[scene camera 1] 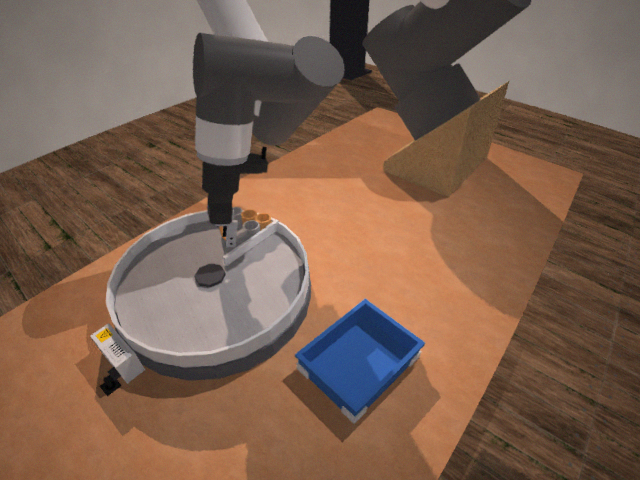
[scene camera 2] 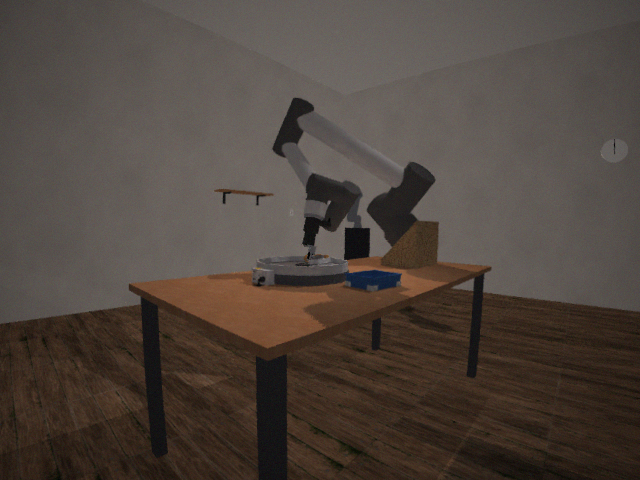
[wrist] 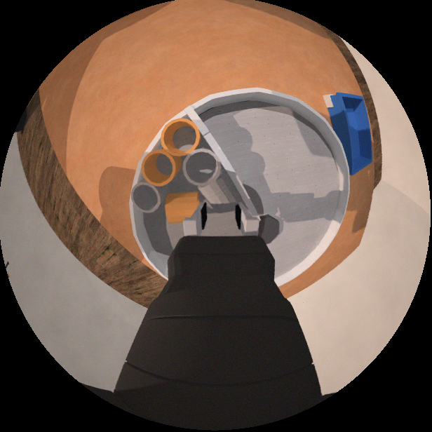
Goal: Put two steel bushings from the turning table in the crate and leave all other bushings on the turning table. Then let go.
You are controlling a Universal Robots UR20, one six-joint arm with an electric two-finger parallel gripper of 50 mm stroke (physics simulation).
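Places are measured from the arm's base along level axes (x ahead, y left, z up), in centimetres.
Pixels of known places: gripper, fingertip midpoint: (scene camera 1: 229, 241) (scene camera 2: 310, 259); arm's base at its link origin: (scene camera 1: 447, 120).
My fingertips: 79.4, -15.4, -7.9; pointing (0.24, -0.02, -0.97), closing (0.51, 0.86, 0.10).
Ahead of a thing's pixels: the offset from my fingertips to its top centre, as dx, dy, dz. "spot": to the spot under its first point.
My gripper (scene camera 1: 227, 237) (scene camera 2: 310, 253) (wrist: 220, 210) is partly open, low over the turning table (scene camera 1: 206, 358) (scene camera 2: 310, 279) (wrist: 344, 170). In the wrist view, a grey steel bushing (wrist: 215, 193) seems to lie on its side just before the fingertips; how far it reaches between them is unclear. An upright steel bushing @(-6.0, +1.2, +1.5) (scene camera 1: 251, 225) (wrist: 186, 166) stands beyond it, another steel bushing (wrist: 134, 197) at the rim. Two orange bushings (wrist: 164, 137) (wrist: 145, 167) stand upright; a third orange bushing (wrist: 181, 206) lies beside the left finger. The blue crate @(+2.6, +38.5, -2.6) (scene camera 1: 328, 384) (scene camera 2: 374, 282) (wrist: 344, 145) shows a bare inside.
A straight white divider @(spot: -3.8, +3.9, -0.8) (scene camera 1: 253, 242) (wrist: 220, 152) runs from the rim to the dark hub @(+8.7, +3.5, -1.5) (scene camera 1: 209, 275) (wrist: 270, 228), alongside the bushings. A white box with a yellow label @(spot: +32.3, +6.2, -1.8) (scene camera 1: 117, 353) (scene camera 2: 263, 276) stands at the turning table's outer edge. A wooden wedge (scene camera 1: 447, 155) (scene camera 2: 418, 248) carries the arm's base.
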